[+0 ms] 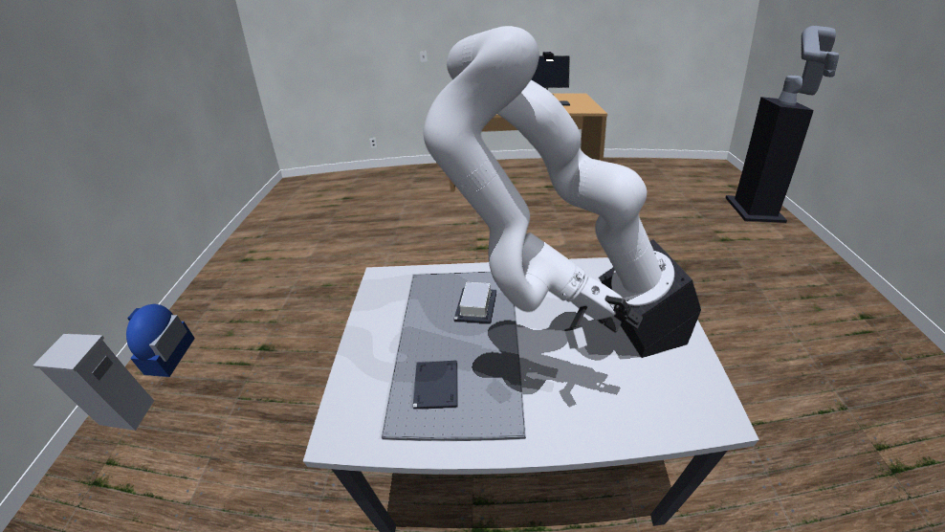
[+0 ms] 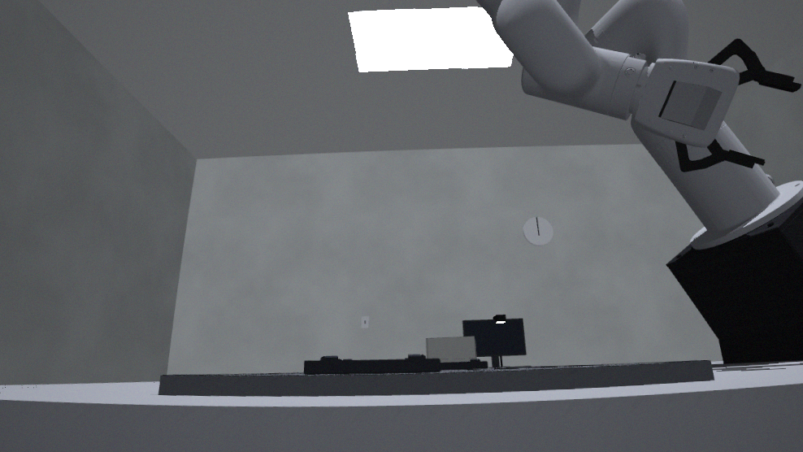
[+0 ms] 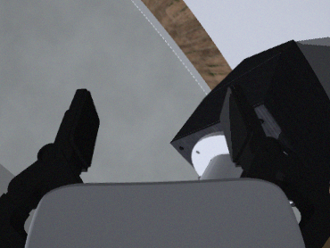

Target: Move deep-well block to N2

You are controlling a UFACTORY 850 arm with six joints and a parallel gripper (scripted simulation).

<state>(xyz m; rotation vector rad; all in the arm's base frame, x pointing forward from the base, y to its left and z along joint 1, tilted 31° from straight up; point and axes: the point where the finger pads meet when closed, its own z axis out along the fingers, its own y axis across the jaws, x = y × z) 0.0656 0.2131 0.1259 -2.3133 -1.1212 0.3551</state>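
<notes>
The grey 96-well deep-well block lies 400 mm ahead of my hand, 340 mm to the right of it and 230 mm below it. The rest, counted from my hand: plate nest N1 (400 mm ahead, 340 mm to the right, 260 mm below); dark plate nest N2 (480 mm ahead, 260 mm below).
</notes>
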